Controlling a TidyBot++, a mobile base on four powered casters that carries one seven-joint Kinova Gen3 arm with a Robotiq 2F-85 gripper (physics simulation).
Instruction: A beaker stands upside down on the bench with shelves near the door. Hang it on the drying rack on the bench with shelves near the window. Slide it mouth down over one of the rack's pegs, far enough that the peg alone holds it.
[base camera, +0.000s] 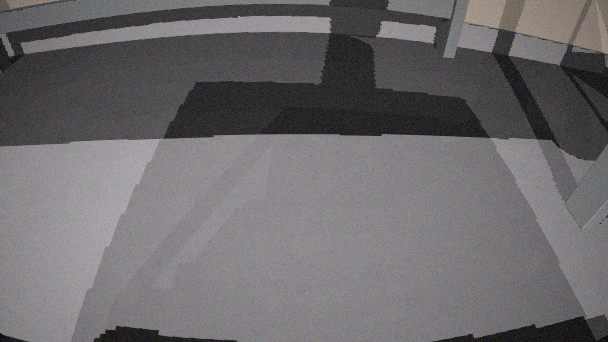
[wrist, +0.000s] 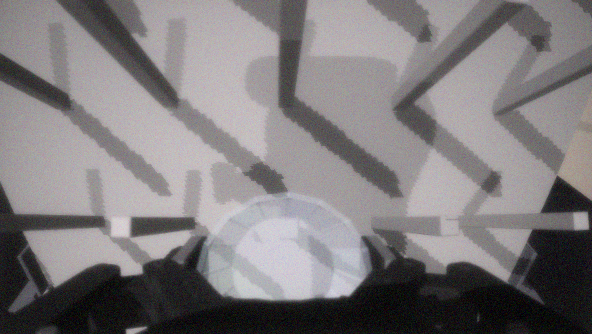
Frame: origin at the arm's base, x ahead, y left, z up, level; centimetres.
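Seen in the pictures: gripper, fingertip midpoint: (wrist: 284, 256).
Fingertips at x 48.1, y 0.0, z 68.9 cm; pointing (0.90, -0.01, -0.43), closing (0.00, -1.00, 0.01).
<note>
A point is followed by its place in that frame.
My gripper (wrist: 284, 256) {z 68.9, x 48.1, y 0.0 cm} is shut on the clear beaker (wrist: 285, 267) {z 70.4, x 46.0, y 0.0 cm}, which is at the bottom centre of the wrist view. The round outline of the beaker faces the pale board of the drying rack (wrist: 50, 165) {z 68.0, x 58.1, y 17.7 cm}. Long pegs stick out of the board towards the camera. One lower peg (wrist: 160, 224) {z 68.0, x 51.5, y 7.0 cm} is to the left of the beaker and another lower peg (wrist: 410, 224) {z 68.2, x 51.4, y -7.2 cm} is to its right. An upper peg (wrist: 291, 65) {z 76.7, x 52.6, y -0.2 cm} is above the beaker. A light patch shows through the glass; whether it is a peg, and whether one is inside the beaker, I cannot tell.
More pegs fan out in the upper row, including one at the left (wrist: 130, 50) {z 77.6, x 51.8, y 7.0 cm} and one at the right (wrist: 450, 60) {z 77.4, x 51.7, y -7.6 cm}. In the base view, a bench's lower beam (base camera: 200, 12) {z -32.5, x 107.0, y 30.4 cm} crosses the top, with a leg (base camera: 455, 30) {z -30.5, x 100.0, y -43.7 cm}. A grey-blue post (base camera: 587, 202) {z -35.5, x 38.3, y -47.2 cm} is at the right edge.
</note>
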